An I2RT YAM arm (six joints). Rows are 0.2 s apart.
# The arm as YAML. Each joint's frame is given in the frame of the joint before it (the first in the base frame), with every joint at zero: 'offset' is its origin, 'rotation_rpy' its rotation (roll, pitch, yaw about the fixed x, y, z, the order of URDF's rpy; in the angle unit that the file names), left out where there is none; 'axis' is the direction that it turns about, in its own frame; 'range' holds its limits. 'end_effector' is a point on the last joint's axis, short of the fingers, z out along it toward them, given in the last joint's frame.
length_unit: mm
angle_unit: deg
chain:
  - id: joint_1
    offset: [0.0, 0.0, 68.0]
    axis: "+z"
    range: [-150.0, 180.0]
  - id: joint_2
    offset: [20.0, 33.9, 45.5]
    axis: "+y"
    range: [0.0, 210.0]
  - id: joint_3
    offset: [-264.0, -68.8, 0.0]
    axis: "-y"
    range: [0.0, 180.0]
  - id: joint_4
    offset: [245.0, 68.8, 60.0]
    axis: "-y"
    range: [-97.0, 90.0]
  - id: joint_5
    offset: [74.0, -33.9, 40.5]
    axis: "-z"
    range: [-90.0, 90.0]
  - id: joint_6
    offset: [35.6, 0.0, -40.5]
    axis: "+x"
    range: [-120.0, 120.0]
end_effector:
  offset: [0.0, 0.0, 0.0]
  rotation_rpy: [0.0, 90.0, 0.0]
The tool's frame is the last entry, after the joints.
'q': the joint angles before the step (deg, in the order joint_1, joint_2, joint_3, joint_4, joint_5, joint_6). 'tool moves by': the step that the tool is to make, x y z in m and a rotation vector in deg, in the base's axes. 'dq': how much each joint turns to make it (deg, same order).
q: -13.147, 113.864, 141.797, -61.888, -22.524, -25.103
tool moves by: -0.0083, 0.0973, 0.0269, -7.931, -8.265, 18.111
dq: 13.895, -1.494, 3.300, 0.865, -0.049, -8.833
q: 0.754, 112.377, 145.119, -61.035, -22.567, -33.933
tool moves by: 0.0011, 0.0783, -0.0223, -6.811, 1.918, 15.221
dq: 11.303, 2.176, -0.718, -2.942, 0.024, -8.260
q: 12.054, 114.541, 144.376, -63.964, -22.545, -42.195
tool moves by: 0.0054, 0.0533, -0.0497, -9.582, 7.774, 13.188
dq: 6.954, 5.439, -0.144, -8.428, -0.020, -10.270
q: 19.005, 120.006, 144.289, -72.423, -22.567, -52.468
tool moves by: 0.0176, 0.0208, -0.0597, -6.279, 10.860, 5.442
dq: 1.770, 7.200, -0.073, -6.868, -0.284, -4.633
